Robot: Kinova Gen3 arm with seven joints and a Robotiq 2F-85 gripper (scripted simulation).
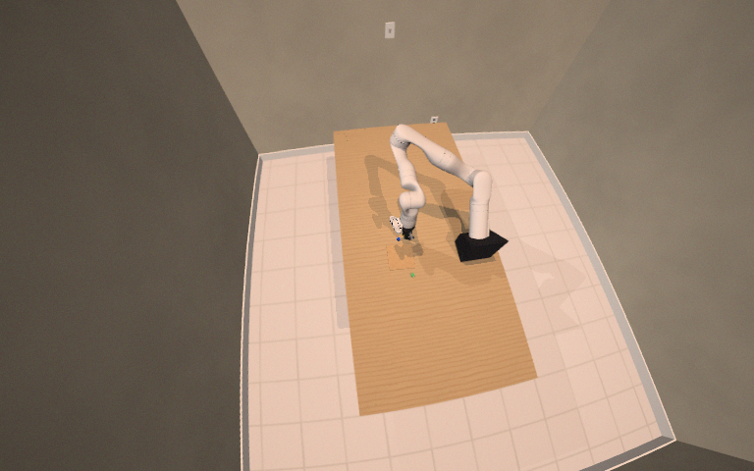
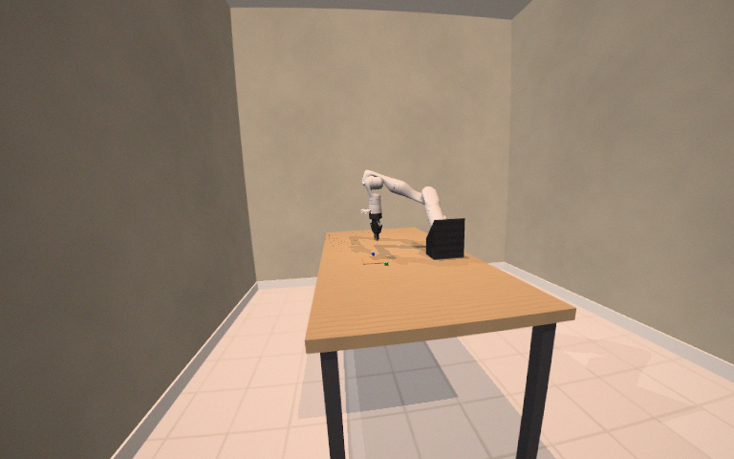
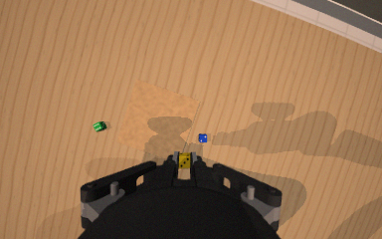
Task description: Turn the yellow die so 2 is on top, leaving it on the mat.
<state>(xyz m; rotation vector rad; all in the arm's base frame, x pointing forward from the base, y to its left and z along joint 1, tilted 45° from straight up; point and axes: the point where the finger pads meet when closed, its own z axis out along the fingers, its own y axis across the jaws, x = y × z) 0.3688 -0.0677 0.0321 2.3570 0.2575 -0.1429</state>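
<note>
The tan mat is 120 mm below my hand, 70 mm to the left of it and 30 mm ahead of it. Also, from my hand: green die (180 mm to the left, 110 mm below, 20 mm behind); then blue die (110 mm below, 30 mm to the right, 20 mm ahead); then yellow die (20 mm below).
</note>
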